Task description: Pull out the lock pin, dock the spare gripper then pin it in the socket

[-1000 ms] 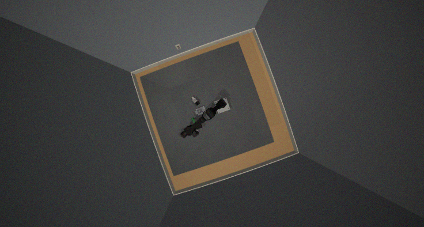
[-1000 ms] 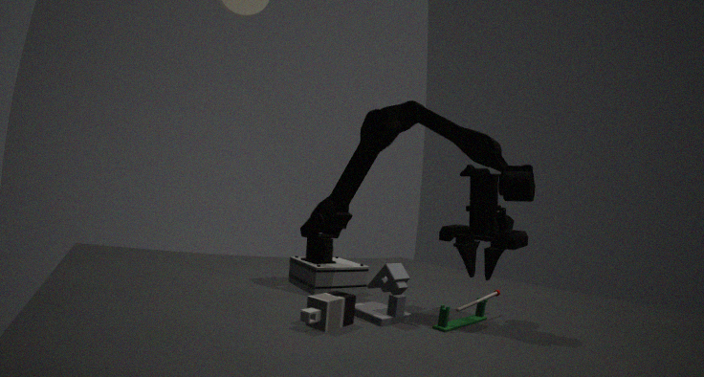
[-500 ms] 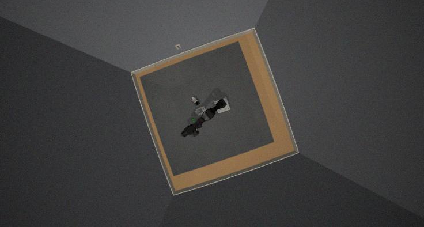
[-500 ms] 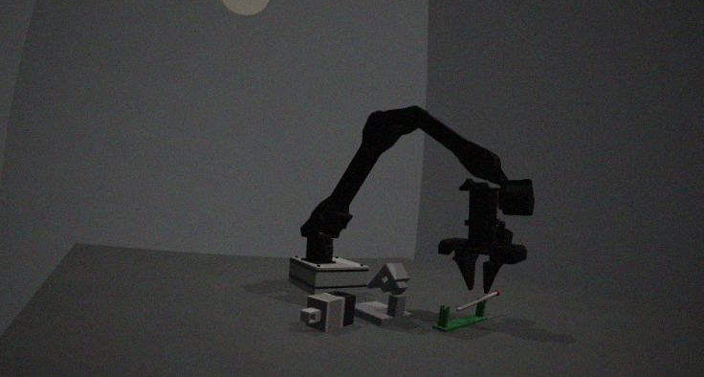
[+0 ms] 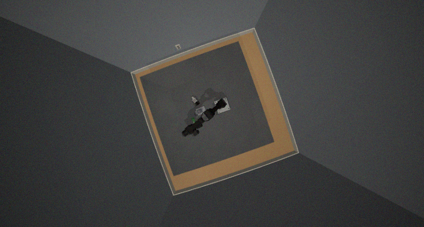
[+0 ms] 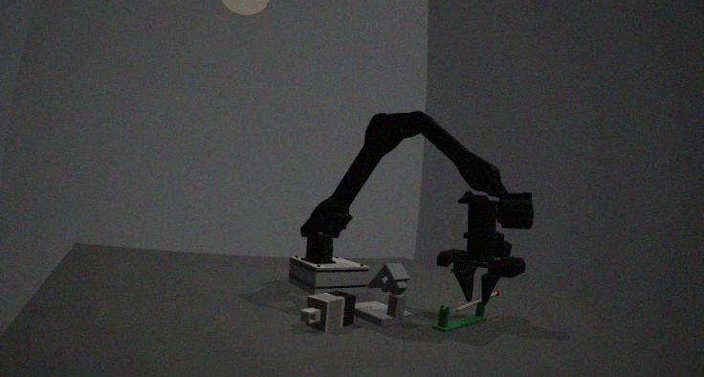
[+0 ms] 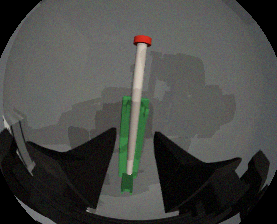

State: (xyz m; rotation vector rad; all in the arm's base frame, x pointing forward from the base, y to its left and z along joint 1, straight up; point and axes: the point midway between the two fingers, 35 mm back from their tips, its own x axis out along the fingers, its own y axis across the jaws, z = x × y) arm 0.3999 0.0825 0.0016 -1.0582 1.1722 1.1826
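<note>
My gripper tip is now 1 cm past the green pin cradle, 4 cm to the left of it and 2 cm above it. Also, from my gripper tip: spare gripper (15 cm behind, 27 cm to the right, 1 cm below); then grey mount socket (13 cm behind, 13 cm to the right, 2 cm above).
</note>
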